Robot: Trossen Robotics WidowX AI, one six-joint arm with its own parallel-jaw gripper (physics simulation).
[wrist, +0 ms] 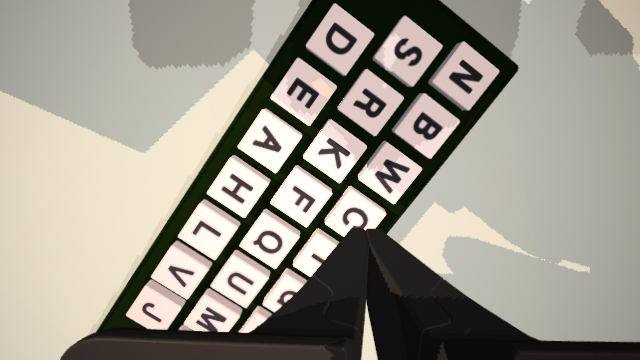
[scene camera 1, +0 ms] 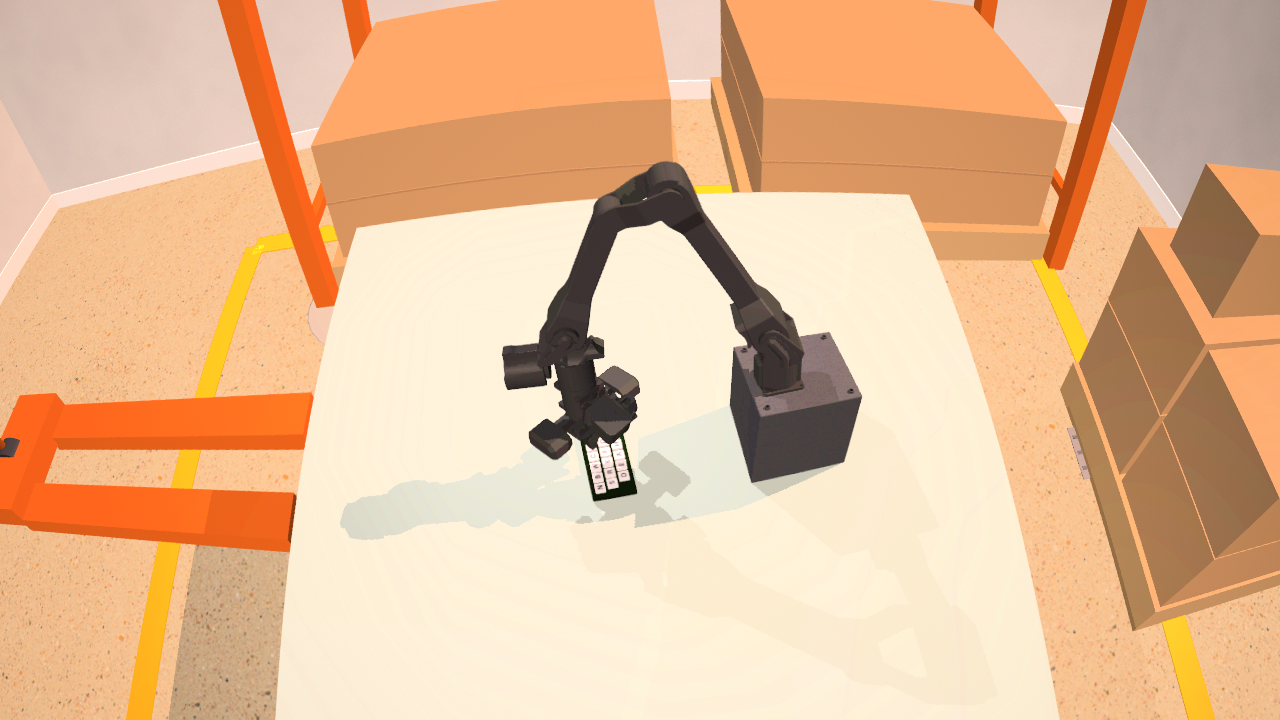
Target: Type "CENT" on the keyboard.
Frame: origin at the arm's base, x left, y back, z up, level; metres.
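Where they show: gripper, between the fingertips: (wrist: 364, 242) (scene camera 1: 592, 447); arm's base, origin of its link: (scene camera 1: 778, 379).
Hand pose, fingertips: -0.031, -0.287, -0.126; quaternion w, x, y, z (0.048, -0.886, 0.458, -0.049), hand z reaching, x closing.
Note:
Each offset is from my fingertips to the top centre of the thing, as dx, dy, dz. "spot": to the spot under its first point. Level surfaces: height alone.
The keyboard @(spot: +0.074, +0.051, -0.031) (scene camera 1: 634, 490) (wrist: 504, 64) is a narrow dark green board with white lettered keys, lying on the table. In the wrist view the C key @(-0.002, -0.001, -0.026) (wrist: 354, 212), the E key @(+0.024, +0.040, -0.026) (wrist: 303, 92), the N key @(+0.060, -0.001, -0.026) (wrist: 464, 76) and part of the T key @(-0.022, -0.001, -0.026) (wrist: 312, 252) show. My gripper (wrist: 364, 242) is shut and empty, pointing down. Its tips overlap the lower edge of the C key in the wrist view, beside the T key; whether they touch it I cannot tell. The gripper's right finger covers part of the T key and the keys below it. In the scene view the arm hides the keyboard's far end.
The white table @(dz -0.042) (scene camera 1: 447, 626) bears the arm's dark base box (scene camera 1: 801, 429), right of the keyboard. Orange forks (scene camera 1: 179, 420) reach the table's left edge. Large cardboard boxes (scene camera 1: 501, 80) (scene camera 1: 895, 80) stand behind the table, and stacked boxes (scene camera 1: 1199, 447) stand at the right.

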